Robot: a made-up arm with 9 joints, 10 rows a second.
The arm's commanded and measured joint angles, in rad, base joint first. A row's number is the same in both.
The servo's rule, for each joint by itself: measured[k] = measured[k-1] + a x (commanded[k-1-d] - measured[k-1]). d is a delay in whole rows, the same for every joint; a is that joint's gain. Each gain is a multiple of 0.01, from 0.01 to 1. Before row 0 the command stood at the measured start. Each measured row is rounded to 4 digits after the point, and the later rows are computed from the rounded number. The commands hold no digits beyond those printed.
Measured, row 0: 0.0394 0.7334 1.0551 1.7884 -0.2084 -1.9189 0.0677 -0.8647 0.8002
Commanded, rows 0 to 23: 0.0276 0.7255 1.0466 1.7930 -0.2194 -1.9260 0.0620 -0.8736 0.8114; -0.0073 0.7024 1.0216 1.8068 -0.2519 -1.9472 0.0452 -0.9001 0.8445; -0.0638 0.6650 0.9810 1.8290 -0.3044 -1.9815 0.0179 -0.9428 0.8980; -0.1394 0.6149 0.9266 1.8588 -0.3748 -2.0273 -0.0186 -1.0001 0.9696; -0.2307 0.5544 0.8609 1.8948 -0.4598 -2.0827 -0.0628 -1.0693 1.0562; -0.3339 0.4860 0.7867 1.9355 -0.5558 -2.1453 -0.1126 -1.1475 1.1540; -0.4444 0.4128 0.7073 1.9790 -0.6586 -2.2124 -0.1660 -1.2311 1.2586; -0.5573 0.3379 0.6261 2.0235 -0.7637 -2.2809 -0.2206 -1.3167 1.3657; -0.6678 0.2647 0.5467 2.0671 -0.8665 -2.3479 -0.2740 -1.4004 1.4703; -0.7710 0.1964 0.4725 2.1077 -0.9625 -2.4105 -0.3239 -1.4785 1.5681; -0.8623 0.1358 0.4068 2.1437 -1.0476 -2.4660 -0.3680 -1.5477 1.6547; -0.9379 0.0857 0.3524 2.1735 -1.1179 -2.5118 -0.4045 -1.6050 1.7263; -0.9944 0.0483 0.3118 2.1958 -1.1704 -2.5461 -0.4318 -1.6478 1.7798; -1.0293 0.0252 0.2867 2.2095 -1.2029 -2.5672 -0.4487 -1.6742 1.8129; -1.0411 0.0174 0.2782 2.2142 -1.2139 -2.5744 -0.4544 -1.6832 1.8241; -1.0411 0.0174 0.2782 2.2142 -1.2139 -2.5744 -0.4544 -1.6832 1.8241; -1.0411 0.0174 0.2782 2.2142 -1.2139 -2.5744 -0.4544 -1.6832 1.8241; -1.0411 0.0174 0.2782 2.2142 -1.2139 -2.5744 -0.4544 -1.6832 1.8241; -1.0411 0.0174 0.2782 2.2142 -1.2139 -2.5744 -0.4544 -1.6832 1.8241; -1.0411 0.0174 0.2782 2.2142 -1.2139 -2.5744 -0.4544 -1.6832 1.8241; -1.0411 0.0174 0.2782 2.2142 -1.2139 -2.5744 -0.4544 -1.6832 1.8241; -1.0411 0.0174 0.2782 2.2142 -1.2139 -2.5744 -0.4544 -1.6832 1.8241; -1.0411 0.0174 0.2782 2.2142 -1.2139 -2.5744 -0.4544 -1.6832 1.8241; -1.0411 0.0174 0.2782 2.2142 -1.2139 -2.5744 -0.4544 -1.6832 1.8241
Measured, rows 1 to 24: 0.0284 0.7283 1.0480 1.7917 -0.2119 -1.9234 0.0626 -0.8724 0.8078; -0.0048 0.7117 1.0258 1.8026 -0.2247 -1.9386 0.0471 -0.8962 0.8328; -0.0597 0.6818 0.9882 1.8216 -0.2502 -1.9661 0.0211 -0.9363 0.8771; -0.1338 0.6390 0.9365 1.8484 -0.2901 -2.0053 -0.0142 -0.9912 0.9400; -0.2239 0.5849 0.8730 1.8818 -0.3444 -2.0548 -0.0575 -1.0584 1.0190; -0.3262 0.5216 0.8005 1.9205 -0.4120 -2.1127 -0.1065 -1.1350 1.1108; -0.4361 0.4520 0.7222 1.9626 -0.4909 -2.1765 -0.1595 -1.2176 1.2113; -0.5488 0.3790 0.6415 2.0064 -0.5782 -2.2433 -0.2139 -1.3028 1.3163; -0.6595 0.3058 0.5619 2.0501 -0.6705 -2.3102 -0.2674 -1.3867 1.4210; -0.7632 0.2358 0.4868 2.0916 -0.7639 -2.3744 -0.3177 -1.4656 1.5210; -0.8554 0.1718 0.4196 2.1291 -0.8547 -2.4330 -0.3625 -1.5362 1.6119; -0.9321 0.1167 0.3632 2.1611 -0.9389 -2.4834 -0.3999 -1.5954 1.6897; -0.9900 0.0729 0.3200 2.1861 -1.0130 -2.5235 -0.4283 -1.6405 1.7510; -1.0265 0.0424 0.2920 2.2029 -1.0738 -2.5515 -0.4465 -1.6695 1.7931; -1.0401 0.0264 0.2804 2.2110 -1.1186 -2.5662 -0.4535 -1.6813 1.8142; -1.0410 0.0206 0.2786 2.2133 -1.1491 -2.5714 -0.4543 -1.6829 1.8209; -1.0411 0.0186 0.2783 2.2139 -1.1698 -2.5733 -0.4544 -1.6832 1.8231; -1.0411 0.0178 0.2782 2.2141 -1.1839 -2.5740 -0.4544 -1.6832 1.8238; -1.0411 0.0175 0.2782 2.2142 -1.1935 -2.5743 -0.4544 -1.6832 1.8240; -1.0411 0.0174 0.2782 2.2142 -1.2000 -2.5744 -0.4544 -1.6832 1.8241; -1.0411 0.0174 0.2782 2.2142 -1.2044 -2.5744 -0.4544 -1.6832 1.8241; -1.0411 0.0174 0.2782 2.2142 -1.2074 -2.5744 -0.4544 -1.6832 1.8241; -1.0411 0.0174 0.2782 2.2142 -1.2095 -2.5744 -0.4544 -1.6832 1.8241; -1.0411 0.0174 0.2782 2.2142 -1.2109 -2.5744 -0.4544 -1.6832 1.8241
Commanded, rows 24 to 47: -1.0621 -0.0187 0.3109 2.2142 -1.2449 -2.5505 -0.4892 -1.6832 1.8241; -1.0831 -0.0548 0.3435 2.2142 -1.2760 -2.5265 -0.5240 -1.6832 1.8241; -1.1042 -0.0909 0.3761 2.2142 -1.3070 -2.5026 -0.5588 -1.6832 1.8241; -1.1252 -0.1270 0.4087 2.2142 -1.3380 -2.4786 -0.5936 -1.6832 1.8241; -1.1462 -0.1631 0.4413 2.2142 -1.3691 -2.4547 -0.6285 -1.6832 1.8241; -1.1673 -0.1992 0.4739 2.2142 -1.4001 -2.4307 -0.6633 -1.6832 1.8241; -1.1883 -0.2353 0.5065 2.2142 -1.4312 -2.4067 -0.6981 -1.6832 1.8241; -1.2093 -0.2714 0.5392 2.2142 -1.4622 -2.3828 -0.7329 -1.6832 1.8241; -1.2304 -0.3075 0.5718 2.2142 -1.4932 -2.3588 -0.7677 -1.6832 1.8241; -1.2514 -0.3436 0.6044 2.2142 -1.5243 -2.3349 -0.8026 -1.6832 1.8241; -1.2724 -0.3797 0.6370 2.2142 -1.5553 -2.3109 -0.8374 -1.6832 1.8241; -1.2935 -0.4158 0.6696 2.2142 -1.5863 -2.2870 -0.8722 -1.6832 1.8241; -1.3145 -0.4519 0.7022 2.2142 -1.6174 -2.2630 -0.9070 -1.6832 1.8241; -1.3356 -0.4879 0.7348 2.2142 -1.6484 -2.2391 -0.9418 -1.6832 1.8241; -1.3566 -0.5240 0.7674 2.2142 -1.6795 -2.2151 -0.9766 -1.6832 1.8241; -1.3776 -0.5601 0.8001 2.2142 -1.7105 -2.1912 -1.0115 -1.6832 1.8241; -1.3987 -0.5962 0.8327 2.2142 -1.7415 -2.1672 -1.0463 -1.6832 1.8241; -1.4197 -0.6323 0.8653 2.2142 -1.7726 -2.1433 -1.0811 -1.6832 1.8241; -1.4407 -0.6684 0.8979 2.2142 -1.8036 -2.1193 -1.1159 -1.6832 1.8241; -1.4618 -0.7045 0.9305 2.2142 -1.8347 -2.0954 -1.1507 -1.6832 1.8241; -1.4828 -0.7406 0.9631 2.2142 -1.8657 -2.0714 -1.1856 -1.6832 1.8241; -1.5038 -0.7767 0.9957 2.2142 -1.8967 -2.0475 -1.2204 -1.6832 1.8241; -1.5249 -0.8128 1.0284 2.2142 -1.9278 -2.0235 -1.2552 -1.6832 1.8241; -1.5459 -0.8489 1.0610 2.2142 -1.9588 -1.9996 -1.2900 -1.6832 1.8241
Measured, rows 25 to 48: -1.0606 -0.0057 0.3057 2.2142 -1.2218 -2.5591 -0.4854 -1.6832 1.8241; -1.0815 -0.0371 0.3375 2.2142 -1.2391 -2.5382 -0.5198 -1.6832 1.8241; -1.1026 -0.0715 0.3699 2.2142 -1.2608 -2.5154 -0.5545 -1.6832 1.8241; -1.1236 -0.1070 0.4025 2.2142 -1.2855 -2.4918 -0.5893 -1.6832 1.8241; -1.1446 -0.1429 0.4351 2.2142 -1.3123 -2.4681 -0.6242 -1.6832 1.8241; -1.1657 -0.1789 0.4677 2.2142 -1.3404 -2.4442 -0.6590 -1.6832 1.8241; -1.1867 -0.2150 0.5003 2.2142 -1.3695 -2.4202 -0.6938 -1.6832 1.8241; -1.2077 -0.2511 0.5330 2.2142 -1.3992 -2.3963 -0.7286 -1.6832 1.8241; -1.2288 -0.2872 0.5656 2.2142 -1.4293 -2.3723 -0.7634 -1.6832 1.8241; -1.2498 -0.3233 0.5982 2.2142 -1.4597 -2.3484 -0.7983 -1.6832 1.8241; -1.2708 -0.3594 0.6308 2.2142 -1.4903 -2.3244 -0.8331 -1.6832 1.8241; -1.2919 -0.3955 0.6634 2.2142 -1.5210 -2.3005 -0.8679 -1.6832 1.8241; -1.3129 -0.4316 0.6960 2.2142 -1.5518 -2.2765 -0.9027 -1.6832 1.8241; -1.3340 -0.4676 0.7286 2.2142 -1.5827 -2.2526 -0.9375 -1.6832 1.8241; -1.3550 -0.5037 0.7612 2.2142 -1.6137 -2.2286 -0.9723 -1.6832 1.8241; -1.3760 -0.5398 0.7939 2.2142 -1.6447 -2.2047 -1.0072 -1.6832 1.8241; -1.3971 -0.5759 0.8265 2.2142 -1.6757 -2.1807 -1.0420 -1.6832 1.8241; -1.4181 -0.6120 0.8591 2.2142 -1.7067 -2.1568 -1.0768 -1.6832 1.8241; -1.4391 -0.6481 0.8917 2.2142 -1.7377 -2.1328 -1.1116 -1.6832 1.8241; -1.4602 -0.6842 0.9243 2.2142 -1.7687 -2.1089 -1.1464 -1.6832 1.8241; -1.4812 -0.7203 0.9569 2.2142 -1.7997 -2.0849 -1.1813 -1.6832 1.8241; -1.5022 -0.7564 0.9895 2.2142 -1.8307 -2.0610 -1.2161 -1.6832 1.8241; -1.5233 -0.7925 1.0222 2.2142 -1.8618 -2.0370 -1.2509 -1.6832 1.8241; -1.5443 -0.8286 1.0548 2.2142 -1.8928 -2.0131 -1.2857 -1.6832 1.8241
